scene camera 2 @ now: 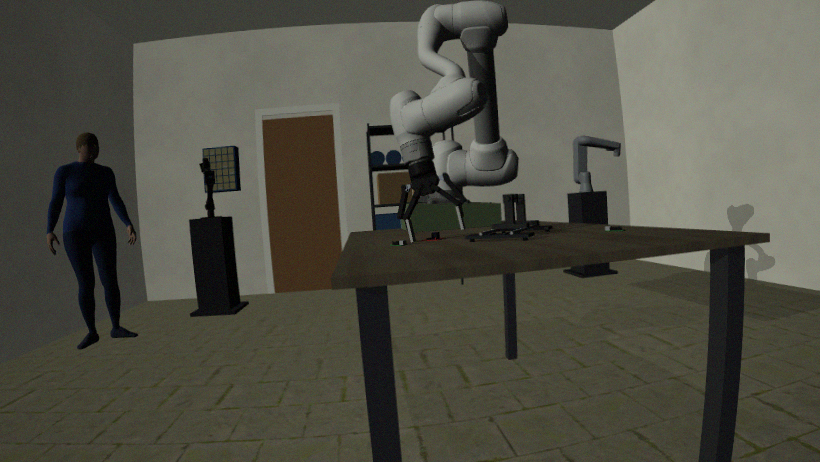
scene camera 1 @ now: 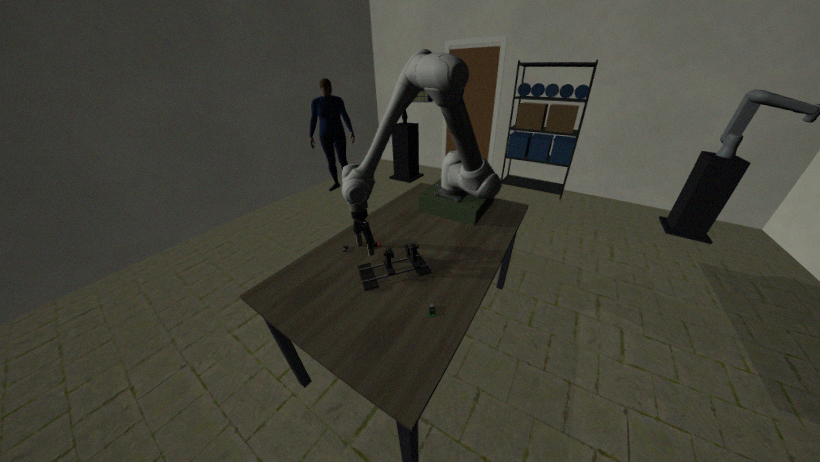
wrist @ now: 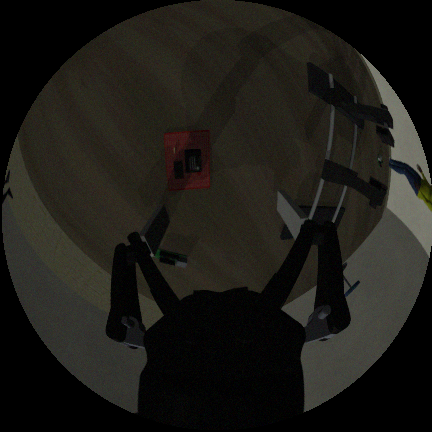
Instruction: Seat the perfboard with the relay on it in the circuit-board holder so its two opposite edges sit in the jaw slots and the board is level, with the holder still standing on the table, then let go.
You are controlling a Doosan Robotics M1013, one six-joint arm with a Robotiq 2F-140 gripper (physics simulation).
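Note:
The perfboard with the relay appears to be the red board [scene camera 1: 378, 245] [scene camera 2: 434, 237] [wrist: 180, 145], which bears black blocks. It lies flat on the table. The circuit-board holder [scene camera 1: 368, 280] [scene camera 2: 514, 209] [wrist: 320, 82] stands on the table beside it, with two upright jaws on rails and no board seen between them. My gripper [scene camera 1: 365, 246] [scene camera 2: 437, 232] [wrist: 220, 205] is wide open and empty, pointing down with its fingertips low over the table. In the wrist view the red board lies beyond the fingertips, nearer the left finger. The jaw slots are too small to make out.
A small green board [scene camera 1: 344, 248] [scene camera 2: 399, 242] [wrist: 172, 258] lies close to the left finger in the wrist view. Another small green board [scene camera 1: 432, 311] [scene camera 2: 613, 228] lies beyond the holder. The arm stands on a green base block [scene camera 1: 447, 209]. A person in blue [scene camera 1: 329, 120] [scene camera 2: 86, 200] stands off the table.

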